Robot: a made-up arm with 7 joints. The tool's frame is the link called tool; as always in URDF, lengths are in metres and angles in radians.
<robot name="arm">
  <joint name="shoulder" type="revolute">
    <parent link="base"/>
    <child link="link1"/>
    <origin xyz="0 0 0.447" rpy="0 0 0"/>
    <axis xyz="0 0 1"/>
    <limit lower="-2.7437" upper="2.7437"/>
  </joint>
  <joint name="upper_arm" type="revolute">
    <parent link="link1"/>
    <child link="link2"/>
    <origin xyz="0 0 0" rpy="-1.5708 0 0"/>
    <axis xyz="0 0 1"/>
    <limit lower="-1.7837" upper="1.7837"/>
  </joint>
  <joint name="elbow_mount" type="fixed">
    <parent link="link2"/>
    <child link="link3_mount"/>
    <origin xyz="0 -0.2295 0" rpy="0 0 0"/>
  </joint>
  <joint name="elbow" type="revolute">
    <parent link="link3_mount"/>
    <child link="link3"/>
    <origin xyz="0 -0.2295 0" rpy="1.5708 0 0"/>
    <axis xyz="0 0 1"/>
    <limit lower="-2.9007" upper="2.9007"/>
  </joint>
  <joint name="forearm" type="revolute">
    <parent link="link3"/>
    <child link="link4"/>
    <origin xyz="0.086 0 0" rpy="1.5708 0 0"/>
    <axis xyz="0 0 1"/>
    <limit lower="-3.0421" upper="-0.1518"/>
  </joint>
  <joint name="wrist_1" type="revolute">
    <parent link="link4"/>
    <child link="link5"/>
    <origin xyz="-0.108 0.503 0" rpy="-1.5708 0 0"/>
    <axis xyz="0 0 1"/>
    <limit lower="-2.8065" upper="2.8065"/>
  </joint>
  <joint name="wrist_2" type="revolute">
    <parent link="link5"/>
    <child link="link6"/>
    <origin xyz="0 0 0" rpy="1.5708 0 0"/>
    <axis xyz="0 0 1"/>
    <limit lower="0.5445" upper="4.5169"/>
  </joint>
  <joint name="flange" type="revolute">
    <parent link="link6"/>
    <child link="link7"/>
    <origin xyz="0.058 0 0" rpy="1.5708 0 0"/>
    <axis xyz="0 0 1"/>
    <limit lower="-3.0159" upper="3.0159"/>
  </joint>
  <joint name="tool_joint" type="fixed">
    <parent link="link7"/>
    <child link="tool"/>
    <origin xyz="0 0 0" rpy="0 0 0"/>
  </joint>
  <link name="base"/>
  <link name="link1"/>
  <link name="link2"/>
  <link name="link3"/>
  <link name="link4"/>
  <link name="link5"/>
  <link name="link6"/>
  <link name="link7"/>
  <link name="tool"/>
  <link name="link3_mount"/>
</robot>
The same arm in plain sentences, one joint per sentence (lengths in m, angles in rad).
The arm has seven revolute joints in a row. What follows holds with every joint at zero, and every direction is one of the base frame's.
Joint 1 lies 0.4470 m along +z from the base frame's origin and rotates about +z, from -2.7437 to 2.7437 rad.
Joint 2 lies at the same point as joint 1 and rotates about +y, from -1.7837 to 1.7837 rad.
Joint 3 lies 0.4590 m along +z from joint 2 and rotates about +z, from -2.9007 to 2.9007 rad.
Joint 4 lies 0.0860 m along +x from joint 3 and rotates about -y, from -3.0421 to -0.1518 rad.
Joint 5 lies 0.1080 m along -x and 0.5030 m along +z from joint 4 and rotates about +z, from -2.8065 to 2.8065 rad.
Joint 6 lies at the same point as joint 5 and rotates about -y, from 0.5445 to 4.5169 rad.
Joint 7 lies 0.0580 m along +x from joint 6 and rotates about -z, from -3.0159 to 3.0159 rad.
The tool frame, which is the frame that the pose is given for, lies at the same point as joint 7; its axes are the base frame's turned by roll -3.1416, pitch 0.0000 and yaw 0.0000 rad (as in URDF: about the fixed x, then y, then z).

